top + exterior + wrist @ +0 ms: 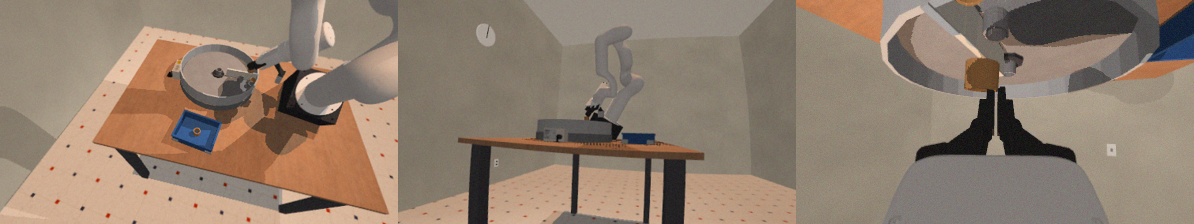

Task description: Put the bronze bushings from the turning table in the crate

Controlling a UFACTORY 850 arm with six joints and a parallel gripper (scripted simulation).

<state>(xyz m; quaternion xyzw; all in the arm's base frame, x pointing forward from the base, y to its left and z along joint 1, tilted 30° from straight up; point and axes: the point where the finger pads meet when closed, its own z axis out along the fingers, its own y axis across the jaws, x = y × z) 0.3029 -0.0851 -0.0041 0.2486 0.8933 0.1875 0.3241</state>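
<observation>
Right now the blue crate is 170 mm ahead of my hand, 340 mm to the left of it and 150 mm below it. Also, from my hand: grey turning table: 160 mm ahead, 20 mm to the right, 120 mm below.
</observation>
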